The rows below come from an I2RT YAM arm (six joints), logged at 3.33 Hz.
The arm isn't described. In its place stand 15 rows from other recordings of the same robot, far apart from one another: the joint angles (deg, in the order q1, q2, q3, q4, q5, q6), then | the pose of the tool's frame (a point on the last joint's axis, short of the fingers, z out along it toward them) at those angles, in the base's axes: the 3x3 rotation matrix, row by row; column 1 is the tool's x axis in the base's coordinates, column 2 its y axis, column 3 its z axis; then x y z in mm.
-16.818, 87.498, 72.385, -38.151, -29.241, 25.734 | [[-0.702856 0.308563 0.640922], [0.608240 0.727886 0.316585], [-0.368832 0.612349 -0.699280]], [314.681 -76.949 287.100]
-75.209, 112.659, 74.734, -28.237, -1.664, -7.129 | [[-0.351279 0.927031 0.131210], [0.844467 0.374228 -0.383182], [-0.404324 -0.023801 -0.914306]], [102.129 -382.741 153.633]
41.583, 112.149, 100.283, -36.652, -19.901, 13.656 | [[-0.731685 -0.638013 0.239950], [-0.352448 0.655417 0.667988], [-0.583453 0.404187 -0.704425]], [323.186 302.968 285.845]
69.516, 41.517, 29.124, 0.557, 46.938, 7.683 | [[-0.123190 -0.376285 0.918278], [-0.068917 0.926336 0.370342], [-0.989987 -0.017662 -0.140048]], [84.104 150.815 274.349]
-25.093, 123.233, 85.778, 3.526, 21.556, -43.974 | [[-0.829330 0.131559 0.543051], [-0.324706 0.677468 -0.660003], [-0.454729 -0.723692 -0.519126]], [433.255 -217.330 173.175]
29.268, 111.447, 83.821, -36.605, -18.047, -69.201 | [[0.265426 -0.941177 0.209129], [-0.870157 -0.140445 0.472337], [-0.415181 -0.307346 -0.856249]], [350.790 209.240 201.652]
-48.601, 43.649, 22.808, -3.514, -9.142, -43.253 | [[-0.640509 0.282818 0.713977], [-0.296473 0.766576 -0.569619], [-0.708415 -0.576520 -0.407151]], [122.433 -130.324 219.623]
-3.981, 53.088, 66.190, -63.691, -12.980, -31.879 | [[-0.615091 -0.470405 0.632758], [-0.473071 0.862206 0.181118], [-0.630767 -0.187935 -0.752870]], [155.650 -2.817 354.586]
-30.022, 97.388, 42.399, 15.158, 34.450, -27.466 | [[-0.855849 0.444024 0.265263], [0.055295 0.588466 -0.806629], [-0.514261 -0.675685 -0.528190]], [269.610 -179.056 142.867]
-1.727, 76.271, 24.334, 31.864, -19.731, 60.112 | [[-0.421153 0.153631 0.893883], [0.829167 0.464631 0.310807], [-0.367576 0.872076 -0.323066]], [256.858 4.280 177.155]
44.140, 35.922, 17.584, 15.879, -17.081, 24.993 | [[-0.398146 -0.781224 0.480801], [0.176407 0.449146 0.875870], [-0.900200 0.433540 -0.041012]], [111.539 122.811 243.622]
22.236, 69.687, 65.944, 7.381, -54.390, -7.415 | [[0.183602 -0.955661 0.230220], [-0.006120 0.233086 0.972437], [-0.982982 -0.179951 0.036946]], [240.156 129.450 410.972]
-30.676, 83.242, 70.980, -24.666, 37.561, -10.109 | [[-0.653265 0.720063 0.233997], [0.225736 0.480236 -0.847594], [-0.722695 -0.500882 -0.476266]], [266.557 -183.352 320.850]
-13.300, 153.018, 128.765, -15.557, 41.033, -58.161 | [[-0.893044 -0.178875 0.412888], [-0.447385 0.451187 -0.772189], [-0.048164 -0.874319 -0.482956]], [559.805 -156.347 122.777]
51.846, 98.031, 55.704, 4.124, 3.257, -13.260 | [[-0.198130 -0.824940 0.529357], [-0.622878 0.522960 0.581839], [-0.756814 -0.214445 -0.617451]], [226.768 285.374 186.552]
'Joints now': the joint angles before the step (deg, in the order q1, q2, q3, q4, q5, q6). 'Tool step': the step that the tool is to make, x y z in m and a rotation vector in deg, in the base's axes. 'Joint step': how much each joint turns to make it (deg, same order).
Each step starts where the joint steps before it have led.
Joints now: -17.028, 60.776, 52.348, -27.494, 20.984, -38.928
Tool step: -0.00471, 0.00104, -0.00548, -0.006, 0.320, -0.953
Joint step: 0.027, -1.079, -1.620, 0.041, 0.850, 0.535
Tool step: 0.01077, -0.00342, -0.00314, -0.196, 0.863, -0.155
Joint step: 0.028, 2.862, 0.913, 1.279, 0.410, -0.262
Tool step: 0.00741, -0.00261, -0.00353, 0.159, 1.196, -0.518
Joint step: -0.008, 2.216, 0.787, 0.173, 0.524, 0.169
